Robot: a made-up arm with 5 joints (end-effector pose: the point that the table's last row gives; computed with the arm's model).
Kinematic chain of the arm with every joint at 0, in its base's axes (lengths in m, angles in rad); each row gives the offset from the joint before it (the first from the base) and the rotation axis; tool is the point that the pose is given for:
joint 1: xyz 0 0 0.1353 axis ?
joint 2: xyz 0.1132 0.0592 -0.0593 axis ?
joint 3: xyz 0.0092 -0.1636 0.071 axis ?
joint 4: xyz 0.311 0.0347 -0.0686 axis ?
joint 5: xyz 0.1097 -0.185 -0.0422 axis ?
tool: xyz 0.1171 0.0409 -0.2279
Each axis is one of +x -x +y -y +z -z.
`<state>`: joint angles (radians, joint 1 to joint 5).
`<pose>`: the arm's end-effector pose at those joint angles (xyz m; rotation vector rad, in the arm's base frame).
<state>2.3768 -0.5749 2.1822 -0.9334 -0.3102</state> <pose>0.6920 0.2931 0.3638 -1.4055 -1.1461 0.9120</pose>
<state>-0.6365 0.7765 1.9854 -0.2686 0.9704</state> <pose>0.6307 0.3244 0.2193 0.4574 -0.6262 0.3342</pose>
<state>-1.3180 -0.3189 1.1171 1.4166 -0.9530</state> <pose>0.3139 -0.0844 -0.0973 0.7931 1.2031 -1.0802</pose>
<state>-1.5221 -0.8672 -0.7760 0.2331 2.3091</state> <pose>0.6914 -0.3208 0.5013 1.4370 -0.9294 -0.6813</pose>
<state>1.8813 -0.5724 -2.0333 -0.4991 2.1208</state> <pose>0.7301 -0.0166 0.2641 -1.9638 -1.0023 -0.4072</pose>
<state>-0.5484 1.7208 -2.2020 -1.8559 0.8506</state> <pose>-0.1389 0.4026 0.3330 1.4049 1.0144 0.0160</pose>
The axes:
joint 1: +x
joint 2: -y
joint 3: +x
joint 4: +y
joint 5: -x

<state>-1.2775 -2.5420 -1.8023 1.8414 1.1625</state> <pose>0.2942 -0.5477 0.2424 -0.1835 -1.1079 -0.5110</pose>
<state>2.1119 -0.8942 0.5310 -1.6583 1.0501</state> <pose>0.4634 0.5939 -0.0621 1.1414 0.5602 -0.7854</pose>
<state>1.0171 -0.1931 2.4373 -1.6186 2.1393</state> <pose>0.3173 0.3683 -0.0072 0.8394 1.7680 -0.5256</pose>
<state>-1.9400 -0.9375 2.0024 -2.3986 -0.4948</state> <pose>0.2620 -0.1870 0.5597 -0.8915 -2.4836 0.1297</pose>
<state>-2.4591 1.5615 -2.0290 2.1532 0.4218</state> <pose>-0.1922 0.0347 0.2716 -1.2443 -1.6237 -1.4794</pose>
